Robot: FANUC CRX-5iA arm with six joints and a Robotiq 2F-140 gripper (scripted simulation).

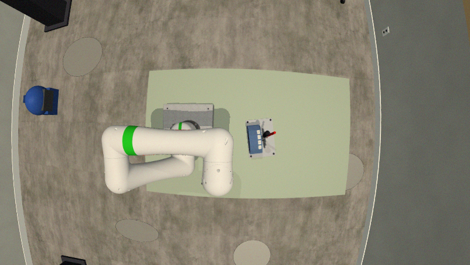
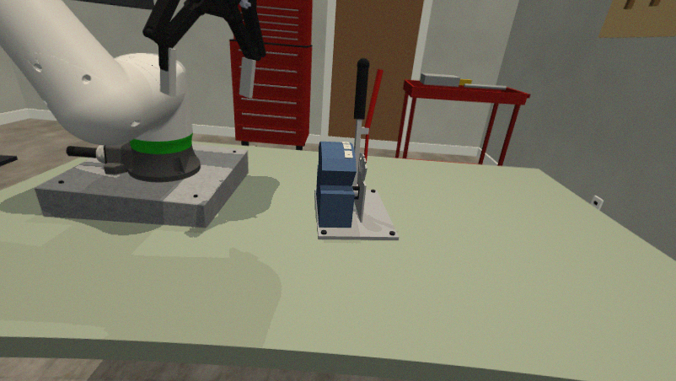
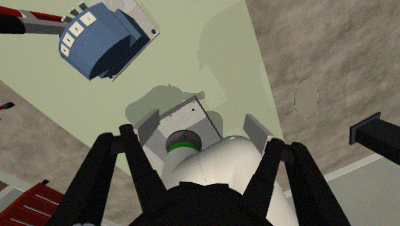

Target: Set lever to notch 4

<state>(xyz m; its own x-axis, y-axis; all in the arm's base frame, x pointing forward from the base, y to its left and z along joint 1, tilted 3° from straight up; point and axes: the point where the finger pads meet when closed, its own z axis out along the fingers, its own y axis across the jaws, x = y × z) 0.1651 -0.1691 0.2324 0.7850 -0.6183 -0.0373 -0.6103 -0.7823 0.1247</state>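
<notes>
Right now the red bar is 29 cm ahead of my hand, 14 cm to the left of it and 9 cm below it.
</notes>
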